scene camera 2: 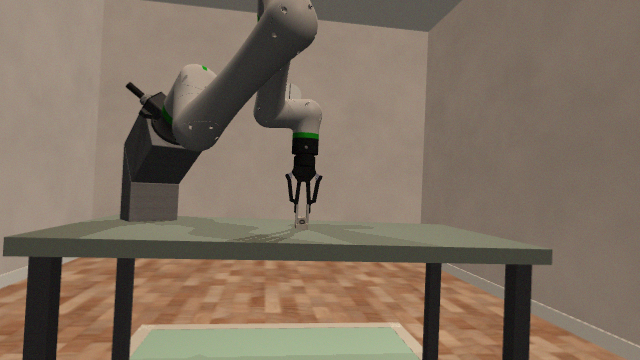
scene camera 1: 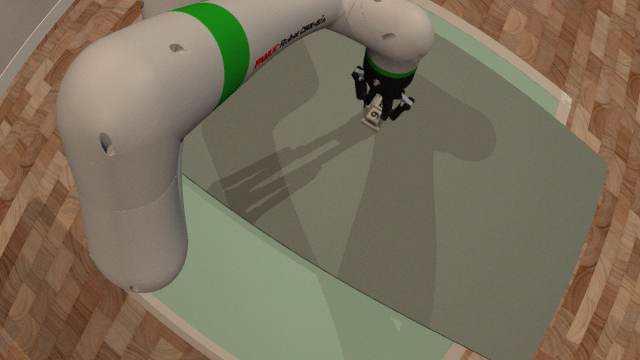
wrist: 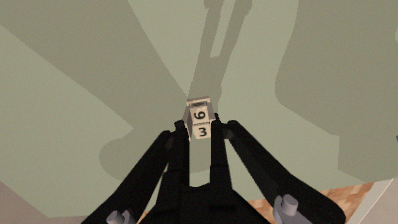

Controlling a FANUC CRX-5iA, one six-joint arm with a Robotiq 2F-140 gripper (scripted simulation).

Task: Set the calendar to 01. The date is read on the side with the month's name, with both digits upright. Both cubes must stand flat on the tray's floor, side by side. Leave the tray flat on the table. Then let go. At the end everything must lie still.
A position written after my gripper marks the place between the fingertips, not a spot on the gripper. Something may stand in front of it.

Note:
I see my gripper (scene camera 1: 374, 118).
My gripper is seen too in scene camera 2 (scene camera 2: 301, 223) and in the wrist view (wrist: 199, 111).

